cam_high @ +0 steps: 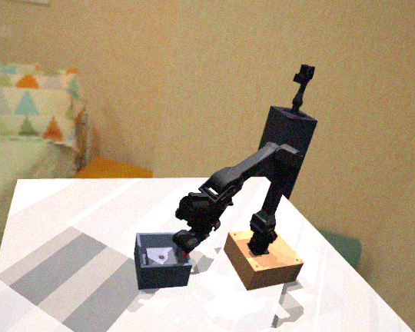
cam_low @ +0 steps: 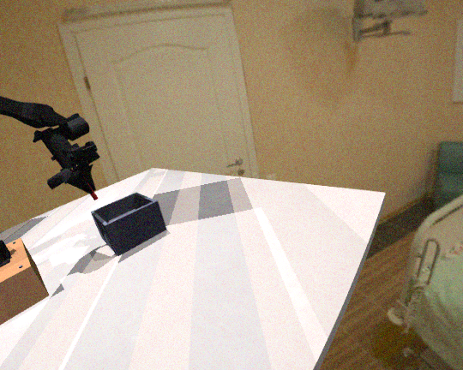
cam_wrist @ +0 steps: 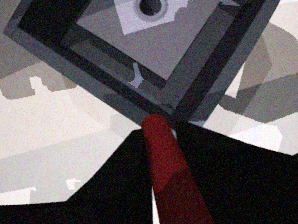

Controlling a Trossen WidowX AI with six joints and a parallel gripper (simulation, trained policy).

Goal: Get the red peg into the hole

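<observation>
Right now my gripper tip is 50 mm short of the light grey plate, 70 mm to the left of it and 110 mm above it. From my gripper tip the other things lie so: dark box (50 mm ahead, 70 mm to the right, 130 mm below); red peg (10 mm behind, 10 mm to the left, 10 mm above).
</observation>
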